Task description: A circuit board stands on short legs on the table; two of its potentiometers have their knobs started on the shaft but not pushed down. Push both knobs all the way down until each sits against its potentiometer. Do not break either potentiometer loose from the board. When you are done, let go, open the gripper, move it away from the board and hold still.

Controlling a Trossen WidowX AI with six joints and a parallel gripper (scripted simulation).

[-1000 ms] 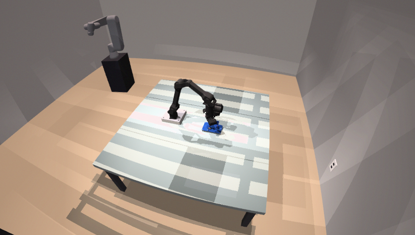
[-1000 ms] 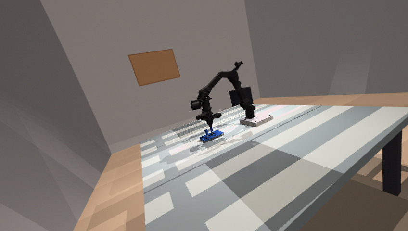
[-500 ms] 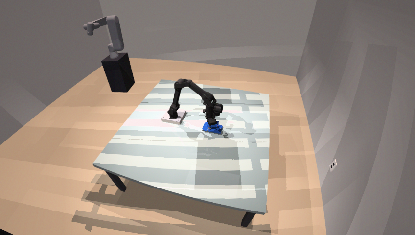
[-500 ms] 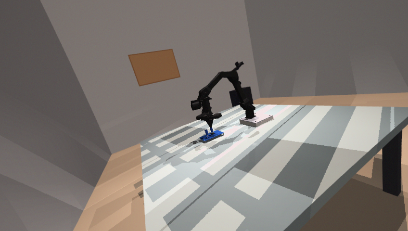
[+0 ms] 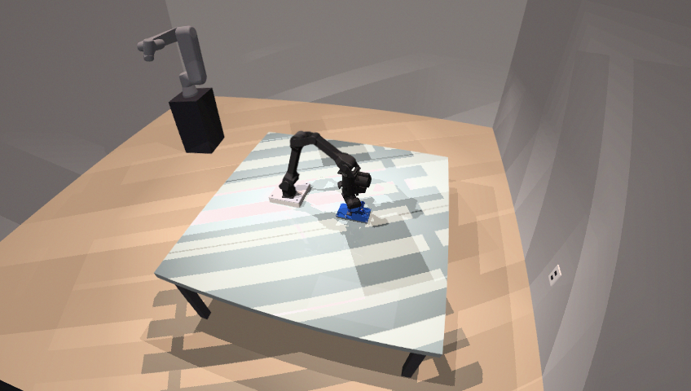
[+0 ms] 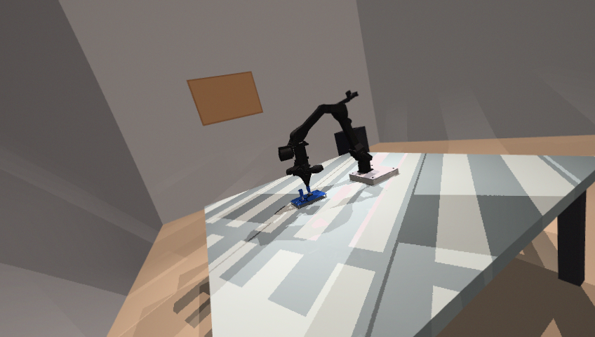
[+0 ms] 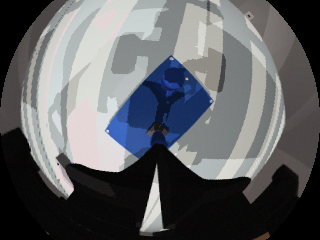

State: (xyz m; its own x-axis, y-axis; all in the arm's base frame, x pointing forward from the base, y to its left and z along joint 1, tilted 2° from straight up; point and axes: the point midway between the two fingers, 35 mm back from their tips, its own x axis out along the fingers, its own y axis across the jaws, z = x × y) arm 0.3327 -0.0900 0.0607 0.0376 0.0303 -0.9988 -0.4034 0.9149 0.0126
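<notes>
Now: the blue knob 6 cm ahead of my gripper tip and 3 cm to the left of it.
</notes>
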